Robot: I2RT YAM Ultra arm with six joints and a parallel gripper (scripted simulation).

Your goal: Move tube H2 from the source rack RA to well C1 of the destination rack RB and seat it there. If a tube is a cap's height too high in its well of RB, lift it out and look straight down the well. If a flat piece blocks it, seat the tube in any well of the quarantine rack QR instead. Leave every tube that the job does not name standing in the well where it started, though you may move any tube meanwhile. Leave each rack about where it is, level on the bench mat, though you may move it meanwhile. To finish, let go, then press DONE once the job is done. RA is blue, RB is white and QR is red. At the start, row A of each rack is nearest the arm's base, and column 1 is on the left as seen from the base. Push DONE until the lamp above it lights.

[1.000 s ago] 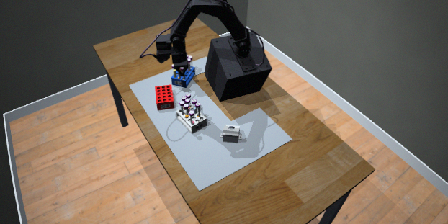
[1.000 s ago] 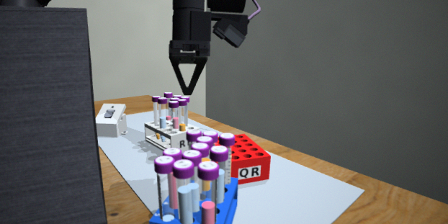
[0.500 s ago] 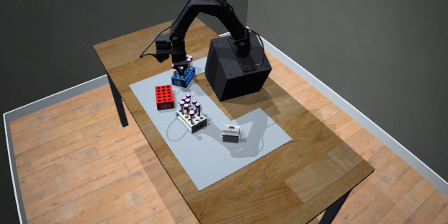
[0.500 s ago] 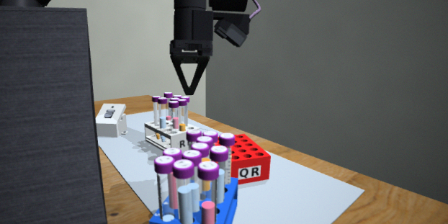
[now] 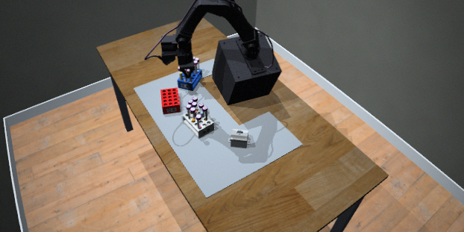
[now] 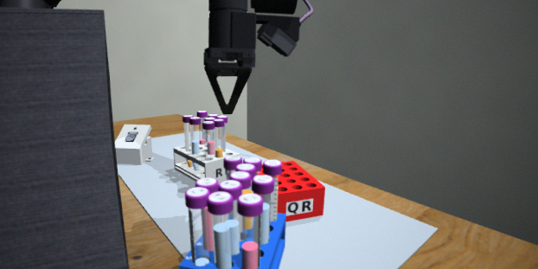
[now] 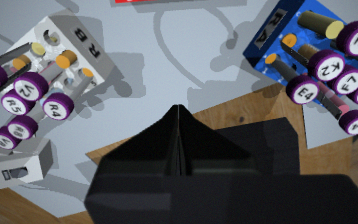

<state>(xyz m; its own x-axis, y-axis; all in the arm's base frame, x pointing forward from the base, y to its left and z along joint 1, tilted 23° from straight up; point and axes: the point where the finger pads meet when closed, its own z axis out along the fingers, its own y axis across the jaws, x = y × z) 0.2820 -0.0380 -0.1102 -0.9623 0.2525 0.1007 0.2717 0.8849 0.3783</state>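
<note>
My gripper is now 120 mm past the white DONE button box, 320 mm to the right of it and 120 mm above it. From my hand the other things lie so: white rack RB 10 mm ahead, 170 mm to the left, 140 mm below; then red rack QR 90 mm ahead, 30 mm to the right, 140 mm below.
</note>
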